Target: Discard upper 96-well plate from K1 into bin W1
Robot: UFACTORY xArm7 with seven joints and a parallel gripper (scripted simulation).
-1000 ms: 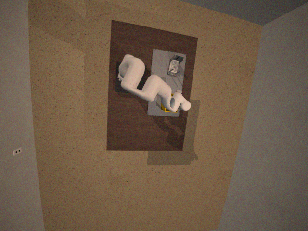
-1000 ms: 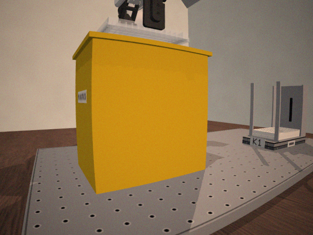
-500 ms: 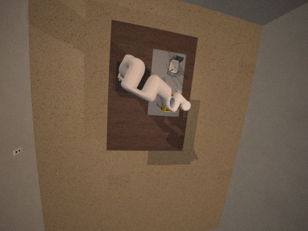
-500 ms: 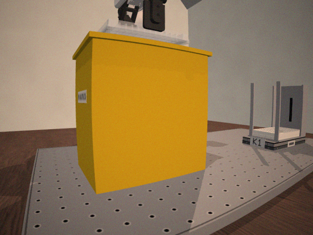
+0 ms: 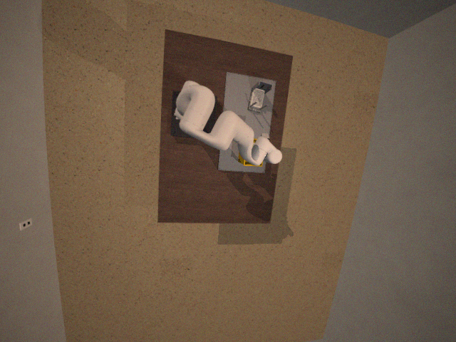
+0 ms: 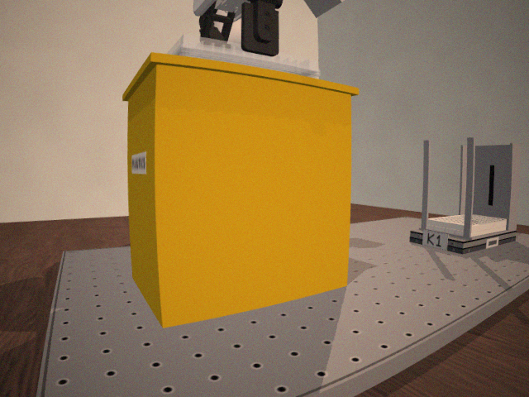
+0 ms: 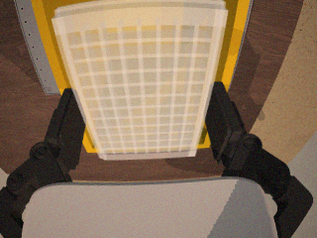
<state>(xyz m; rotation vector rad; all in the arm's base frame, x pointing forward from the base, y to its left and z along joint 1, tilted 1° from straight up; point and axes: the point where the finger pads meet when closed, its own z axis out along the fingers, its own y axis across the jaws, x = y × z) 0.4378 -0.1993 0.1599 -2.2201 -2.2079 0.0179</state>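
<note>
The 96-well plate is 1 cm below my hand. Round my hand: yellow plastics bin W1: 12 cm below; black slot: 45 cm to the left, 12 cm below, 5 cm ahead.
</note>
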